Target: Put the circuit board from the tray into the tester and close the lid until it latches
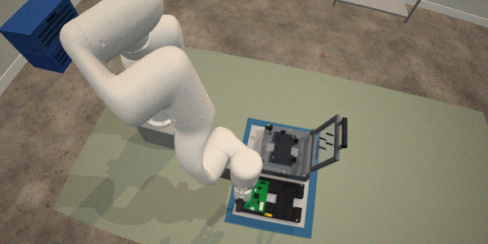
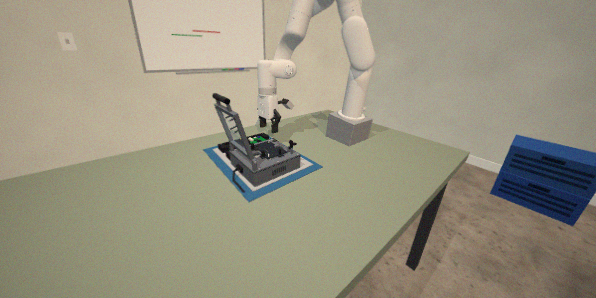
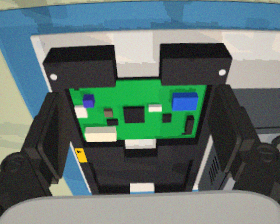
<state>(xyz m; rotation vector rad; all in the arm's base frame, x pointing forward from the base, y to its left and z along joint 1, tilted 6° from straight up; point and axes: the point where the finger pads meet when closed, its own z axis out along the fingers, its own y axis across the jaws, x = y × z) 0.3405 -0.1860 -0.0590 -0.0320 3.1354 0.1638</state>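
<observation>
The green circuit board lies 50 mm ahead of my hand and 50 mm below it. Also, from my hand: tester lid: 240 mm ahead, 170 mm to the left, 110 mm above; then latch hook: 50 mm ahead, 230 mm to the left, 10 mm above.
</observation>
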